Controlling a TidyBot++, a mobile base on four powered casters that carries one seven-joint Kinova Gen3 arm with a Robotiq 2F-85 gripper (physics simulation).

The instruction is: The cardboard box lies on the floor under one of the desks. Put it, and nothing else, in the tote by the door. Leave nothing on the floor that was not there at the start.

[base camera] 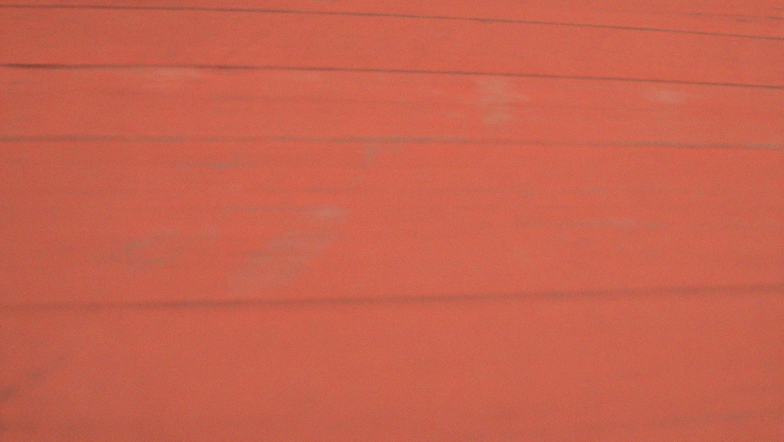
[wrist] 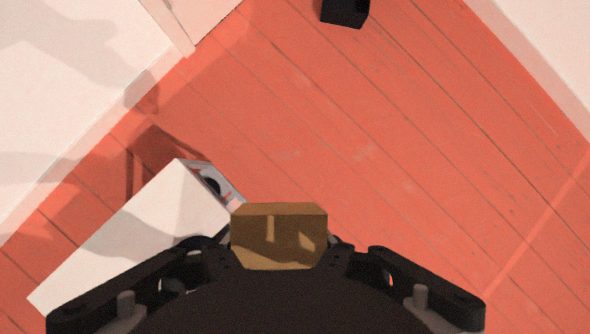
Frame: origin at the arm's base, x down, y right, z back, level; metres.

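Seen in the pictures: gripper, fingertip midpoint: [wrist: 279,241].
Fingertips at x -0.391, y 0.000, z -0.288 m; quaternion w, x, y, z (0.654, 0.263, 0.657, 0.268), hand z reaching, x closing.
Pixels of each thing's top centre, then the offset from my fingertips to it. "spot": a spot on its surface instead. Level surfaces: height alone.
- cardboard box at its top centre: [wrist: 279,288] dx -0.035, dy +0.012, dz +0.012 m
- black object at a spot on its surface: [wrist: 344,14] spot: dx +0.713, dy -0.345, dz -0.726 m
- red floor at its surface level: dx +0.787 m
The cardboard box [wrist: 278,227] is brown and sits between the fingers of my gripper [wrist: 279,241] at the bottom centre of the wrist view. The gripper is shut on it, with a black finger on each side, and holds it above the red plank floor. The gripper and the box do not show in the base camera view. The tote by the door cannot be made out in either view. The box's underside is hidden.
My white base [wrist: 165,215] shows at the lower left of the wrist view. A white wall [wrist: 65,95] runs along the left, with a post-like trim [wrist: 172,30] at the top. Another pale wall [wrist: 555,40] stands at upper right. A black object [wrist: 344,14] stands on the red floor [base camera: 384,219] [wrist: 400,150].
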